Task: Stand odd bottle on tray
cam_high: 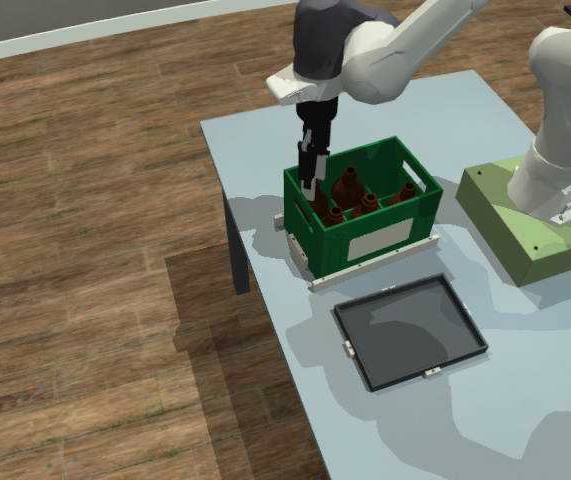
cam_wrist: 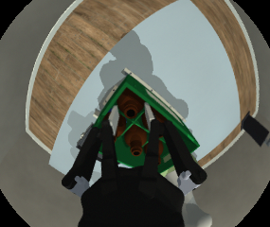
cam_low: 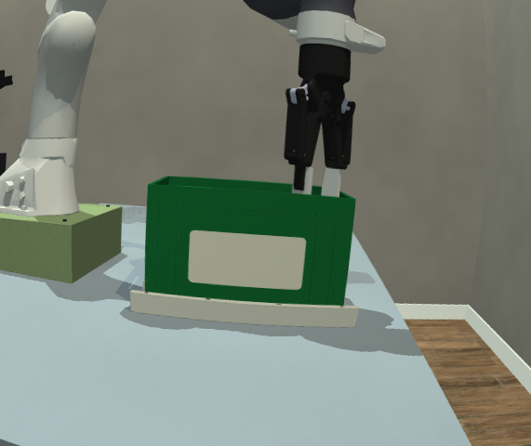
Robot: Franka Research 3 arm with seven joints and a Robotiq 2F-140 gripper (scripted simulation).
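Right now my hand is 9 cm past the bottle, 9 cm above it and 1 cm to the left of it. The rest, counted from my hand: dark tray 30 cm to the left, 16 cm below, 11 cm behind; green crate 10 cm behind, 9 cm below, 3 cm to the left.
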